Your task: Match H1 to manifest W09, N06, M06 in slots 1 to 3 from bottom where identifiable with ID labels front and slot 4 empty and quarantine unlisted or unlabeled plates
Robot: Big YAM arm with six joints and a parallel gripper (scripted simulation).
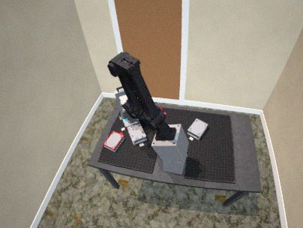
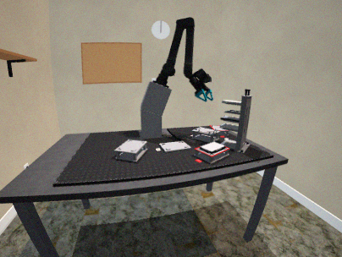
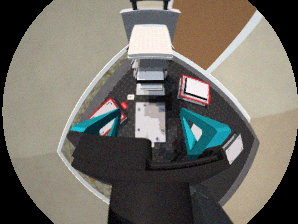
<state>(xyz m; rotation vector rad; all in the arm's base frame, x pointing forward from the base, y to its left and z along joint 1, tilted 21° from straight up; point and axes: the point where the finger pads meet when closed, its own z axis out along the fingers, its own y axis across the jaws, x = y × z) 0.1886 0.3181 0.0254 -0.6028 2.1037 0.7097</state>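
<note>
Right now my hand is 130 mm short of the white well plate and 110 mm to the right of it.
</note>
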